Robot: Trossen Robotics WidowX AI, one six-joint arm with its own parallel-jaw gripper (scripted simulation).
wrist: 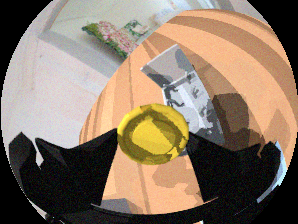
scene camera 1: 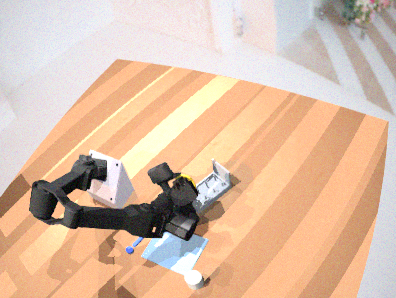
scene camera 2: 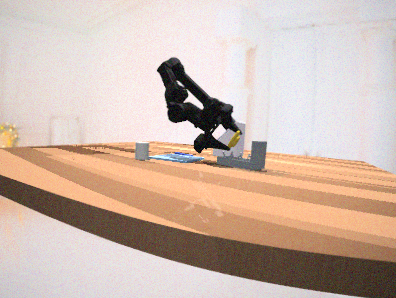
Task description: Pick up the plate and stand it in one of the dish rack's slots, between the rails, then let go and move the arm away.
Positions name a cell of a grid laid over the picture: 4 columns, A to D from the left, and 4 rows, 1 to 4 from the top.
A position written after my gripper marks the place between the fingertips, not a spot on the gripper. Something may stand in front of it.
My gripper (scene camera 1: B3) holds a yellow plate (wrist: C3). Further things: a grey dish rack (scene camera 1: C3) and a light blue mat (scene camera 1: B4).
The grey dish rack is seen too in the wrist view (wrist: C2) and in scene camera 2 (scene camera 2: C3). My gripper shows as well in the wrist view (wrist: C3) and in scene camera 2 (scene camera 2: C2).
